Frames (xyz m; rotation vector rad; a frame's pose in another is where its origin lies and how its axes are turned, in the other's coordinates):
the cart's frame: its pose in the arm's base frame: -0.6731 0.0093 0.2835 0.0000 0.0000 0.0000
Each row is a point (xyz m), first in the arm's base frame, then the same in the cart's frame.
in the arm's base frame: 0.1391 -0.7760 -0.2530
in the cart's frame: 0.8122 -0.7853 -0.5365
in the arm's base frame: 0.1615 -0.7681 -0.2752
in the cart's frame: 0.8346 -0.7774 -0.5587
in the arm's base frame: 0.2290 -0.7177 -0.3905
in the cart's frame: 0.9021 -0.7270 -0.6740
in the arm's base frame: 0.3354 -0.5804 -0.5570
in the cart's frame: 1.0085 -0.5897 -0.8405
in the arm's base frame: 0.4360 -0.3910 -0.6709
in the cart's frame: 1.1091 -0.4003 -0.9544
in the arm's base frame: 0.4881 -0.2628 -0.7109
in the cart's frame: 1.1612 -0.2721 -0.9944
